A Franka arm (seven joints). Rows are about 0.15 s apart.
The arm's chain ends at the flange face. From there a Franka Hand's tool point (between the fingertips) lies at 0.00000 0.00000 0.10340 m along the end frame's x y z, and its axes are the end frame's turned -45 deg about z.
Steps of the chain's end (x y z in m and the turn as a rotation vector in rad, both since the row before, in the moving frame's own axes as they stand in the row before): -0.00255, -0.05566, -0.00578, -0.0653, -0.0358, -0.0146; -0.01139, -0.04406, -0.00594, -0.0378, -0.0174, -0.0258; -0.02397, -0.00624, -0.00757, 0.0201, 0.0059, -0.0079; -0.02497, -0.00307, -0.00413, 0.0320, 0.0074, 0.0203
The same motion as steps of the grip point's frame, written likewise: 0.03019, -0.03895, -0.00607, -0.0209, -0.0715, -0.0146; 0.01909, -0.03767, -0.00603, -0.0144, -0.0390, -0.0258; -0.01064, -0.02241, -0.00759, 0.0100, 0.0184, -0.0079; -0.01259, -0.02160, -0.00419, 0.0174, 0.0279, 0.0203
